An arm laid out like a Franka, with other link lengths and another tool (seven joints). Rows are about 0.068 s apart.
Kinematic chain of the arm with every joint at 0, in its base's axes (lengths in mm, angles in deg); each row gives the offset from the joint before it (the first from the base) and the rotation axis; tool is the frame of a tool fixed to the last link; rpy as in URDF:
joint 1: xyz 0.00 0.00 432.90 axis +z
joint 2: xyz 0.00 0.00 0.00 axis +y
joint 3: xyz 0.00 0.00 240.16 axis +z
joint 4: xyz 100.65 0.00 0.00 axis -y
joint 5: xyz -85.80 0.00 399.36 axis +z
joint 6: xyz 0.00 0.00 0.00 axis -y
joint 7: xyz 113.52 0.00 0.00 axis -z
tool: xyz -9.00 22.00 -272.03 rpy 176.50 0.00 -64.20
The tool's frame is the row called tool.
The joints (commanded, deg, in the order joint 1, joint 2, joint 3, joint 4, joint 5, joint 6, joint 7), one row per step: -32.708 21.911 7.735 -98.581 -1.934 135.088 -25.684; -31.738 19.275 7.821 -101.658 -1.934 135.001 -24.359; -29.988 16.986 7.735 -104.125 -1.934 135.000 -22.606; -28.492 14.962 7.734 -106.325 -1.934 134.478 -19.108; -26.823 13.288 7.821 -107.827 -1.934 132.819 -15.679; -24.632 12.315 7.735 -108.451 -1.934 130.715 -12.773; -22.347 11.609 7.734 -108.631 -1.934 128.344 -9.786; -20.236 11.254 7.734 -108.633 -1.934 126.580 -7.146; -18.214 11.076 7.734 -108.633 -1.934 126.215 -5.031; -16.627 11.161 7.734 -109.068 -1.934 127.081 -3.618
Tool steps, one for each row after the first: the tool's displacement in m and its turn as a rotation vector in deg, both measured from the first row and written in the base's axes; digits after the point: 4 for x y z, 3 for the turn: -0.0049 0.0179 0.0035 0.265 0.507 -0.084; -0.0049 0.0412 0.0084 0.454 0.675 -0.011; -0.0071 0.0630 0.0110 1.262 1.162 -1.826; -0.0104 0.0877 0.0127 2.269 2.413 -3.366; -0.0121 0.1152 0.0130 3.142 3.999 -4.104; -0.0137 0.1441 0.0139 3.941 5.701 -4.784; -0.0142 0.1699 0.0139 4.508 7.016 -5.311; -0.0105 0.1935 0.0152 4.756 7.163 -5.381; -0.0066 0.2121 0.0123 4.891 6.801 -5.159
